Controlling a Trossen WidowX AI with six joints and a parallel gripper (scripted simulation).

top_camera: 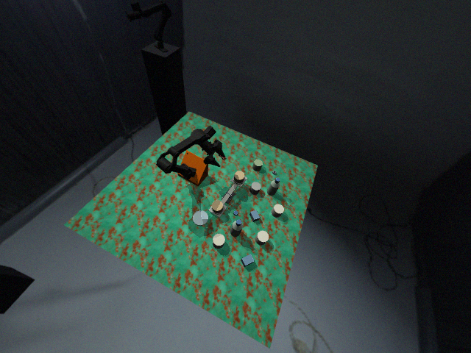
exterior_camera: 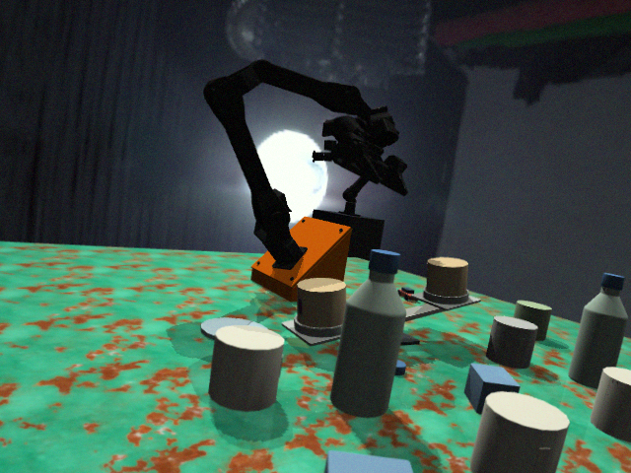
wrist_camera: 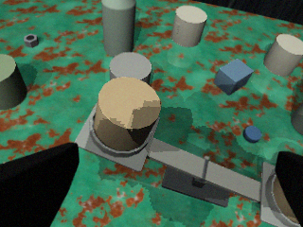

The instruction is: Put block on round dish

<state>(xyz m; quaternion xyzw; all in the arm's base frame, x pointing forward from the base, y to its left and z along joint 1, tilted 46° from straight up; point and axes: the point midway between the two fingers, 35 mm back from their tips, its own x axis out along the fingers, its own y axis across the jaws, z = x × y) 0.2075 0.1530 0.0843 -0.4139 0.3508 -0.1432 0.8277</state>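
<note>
Now: gripper tip 210 mm to the left of the small grey block, 210 mm above it and 70 mm short of it. Also, from my gripper tip: round pale dish (300 mm to the right, 250 mm below, 10 mm behind); then small blue disc (240 mm below, 190 mm ahead, 180 mm to the right); then tiny red toy car (250 mm to the left, 240 mm below, 90 mm behind).
</note>
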